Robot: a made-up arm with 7 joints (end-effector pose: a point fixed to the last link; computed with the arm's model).
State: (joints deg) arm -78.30 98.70 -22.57 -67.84 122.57 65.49 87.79
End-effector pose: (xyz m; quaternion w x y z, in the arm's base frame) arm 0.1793 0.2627 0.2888 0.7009 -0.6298 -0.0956 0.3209
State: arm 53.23 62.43 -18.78 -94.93 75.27 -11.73 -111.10
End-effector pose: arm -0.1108 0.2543 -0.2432 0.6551 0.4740 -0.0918 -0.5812
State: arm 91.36 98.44 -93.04 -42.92 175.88 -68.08 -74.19
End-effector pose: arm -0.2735 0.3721 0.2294 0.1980 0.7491 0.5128 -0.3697
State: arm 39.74 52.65 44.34 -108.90 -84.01 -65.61 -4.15
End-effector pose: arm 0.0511 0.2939 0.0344 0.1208 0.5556 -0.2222 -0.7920
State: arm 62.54 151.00 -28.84 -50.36 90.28 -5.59 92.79
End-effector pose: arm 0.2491 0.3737 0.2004 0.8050 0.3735 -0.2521 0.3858
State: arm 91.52 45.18 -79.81 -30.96 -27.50 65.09 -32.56
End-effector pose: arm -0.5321 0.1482 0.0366 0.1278 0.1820 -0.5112 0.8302
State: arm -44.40 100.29 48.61 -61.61 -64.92 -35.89 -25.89
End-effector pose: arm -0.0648 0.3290 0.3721 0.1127 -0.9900 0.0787 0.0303
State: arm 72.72 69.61 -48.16 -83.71 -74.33 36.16 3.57
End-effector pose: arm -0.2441 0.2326 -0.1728 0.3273 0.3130 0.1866 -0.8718
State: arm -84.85 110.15 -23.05 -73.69 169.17 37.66 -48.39
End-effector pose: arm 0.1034 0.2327 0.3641 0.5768 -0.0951 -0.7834 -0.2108
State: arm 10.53 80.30 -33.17 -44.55 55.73 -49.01 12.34
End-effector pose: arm 0.0379 0.5038 -0.1067 0.8114 0.3939 -0.4313 -0.0225
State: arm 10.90 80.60 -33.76 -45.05 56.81 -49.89 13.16
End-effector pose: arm 0.0369 0.5030 -0.1078 0.8131 0.3839 -0.4373 -0.0174
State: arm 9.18 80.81 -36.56 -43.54 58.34 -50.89 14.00
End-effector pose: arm 0.0378 0.5050 -0.1067 0.8123 0.3825 -0.4401 -0.0123
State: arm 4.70 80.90 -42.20 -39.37 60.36 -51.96 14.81
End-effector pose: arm 0.0422 0.5106 -0.1005 0.8069 0.3947 -0.4394 -0.0093
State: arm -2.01 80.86 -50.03 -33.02 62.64 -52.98 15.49
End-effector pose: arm 0.0507 0.5185 -0.0860 0.7945 0.4214 -0.4371 -0.0112
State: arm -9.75 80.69 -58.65 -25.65 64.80 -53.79 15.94
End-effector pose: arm 0.0628 0.5257 -0.0624 0.7742 0.4586 -0.4358 -0.0186
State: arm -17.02 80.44 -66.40 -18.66 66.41 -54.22 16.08
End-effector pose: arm 0.0756 0.5298 -0.0339 0.7490 0.4988 -0.4352 -0.0289
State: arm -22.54 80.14 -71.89 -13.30 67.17 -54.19 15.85
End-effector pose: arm 0.0857 0.5305 -0.0089 0.7256 0.5330 -0.4335 -0.0383
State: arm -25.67 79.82 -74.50 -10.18 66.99 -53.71 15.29
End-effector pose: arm 0.0915 0.5296 0.0060 0.7107 0.5559 -0.4288 -0.0443
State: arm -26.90 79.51 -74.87 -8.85 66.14 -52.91 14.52
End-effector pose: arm 0.0939 0.5288 0.0114 0.7046 0.5690 -0.4213 -0.0474
